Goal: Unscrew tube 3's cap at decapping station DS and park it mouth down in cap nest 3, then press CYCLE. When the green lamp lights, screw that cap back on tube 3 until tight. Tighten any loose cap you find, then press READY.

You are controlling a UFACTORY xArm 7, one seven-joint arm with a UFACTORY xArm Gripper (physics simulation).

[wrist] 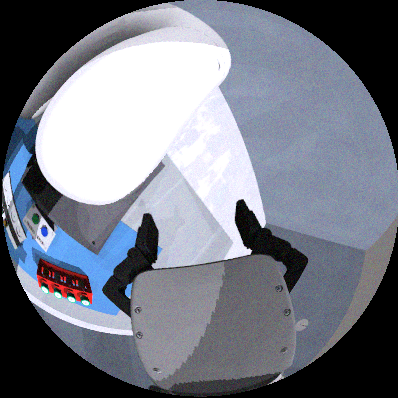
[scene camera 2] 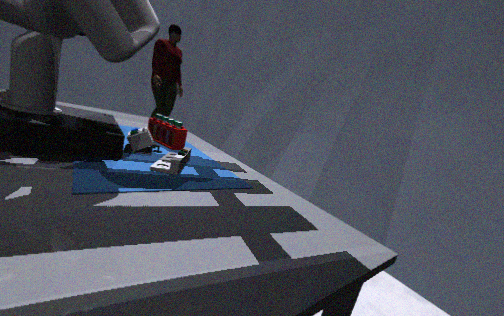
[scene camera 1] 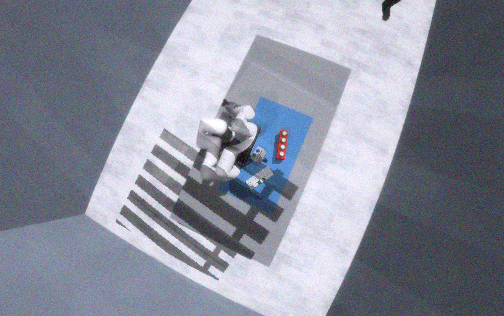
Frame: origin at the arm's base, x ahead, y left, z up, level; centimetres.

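Seen in the pictures: gripper, between the fingertips: [wrist: 194,216] [scene camera 1: 226,110]; arm's base, origin of its link: [scene camera 2: 32,109] [scene camera 1: 226,134].
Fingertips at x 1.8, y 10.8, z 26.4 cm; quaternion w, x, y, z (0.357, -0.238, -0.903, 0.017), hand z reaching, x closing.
Pixels of each thing's top centre, then the offset from my fingertips to it. Level surfaces: height alone.
- grey button box, centre of its top: [wrist: 34,233] [scene camera 2: 142,127] [scene camera 1: 258,154] dy -17.3, dx +26.8, dz -26.6 cm
- station block, centre of its top: [scene camera 2: 175,149] [scene camera 1: 259,177] dy -33.8, dx +33.4, dz -29.6 cm
- blue mat, height of its surface: dz -35.0 cm
- grey table, height of its surface: dz -35.1 cm
My gripper [wrist: 194,216] is open and empty, held high at the table's side, well away from the rack. A red rack [scene camera 1: 279,145] [scene camera 2: 168,134] [wrist: 65,278] stands on the blue mat and holds tubes with green-rimmed, white-topped caps in a row. Tube numbers and any loose cap cannot be made out. A grey button box [scene camera 1: 259,154] [scene camera 2: 140,139] [wrist: 39,228] has a green and a blue button; which is CYCLE or READY is unreadable. A pale nest and station block [scene camera 1: 260,177] [scene camera 2: 171,161] [wrist: 13,215] lies on the mat. The lamp's state cannot be told.
The blue mat [scene camera 1: 295,120] [scene camera 2: 220,181] [wrist: 107,295] lies on the grey table [scene camera 1: 320,85] [scene camera 2: 320,207]. The arm's white links [scene camera 1: 220,145] [wrist: 115,120] stand beside the button box. A person in red [scene camera 2: 167,62] stands beyond the table. Striped shadows cross table and floor.
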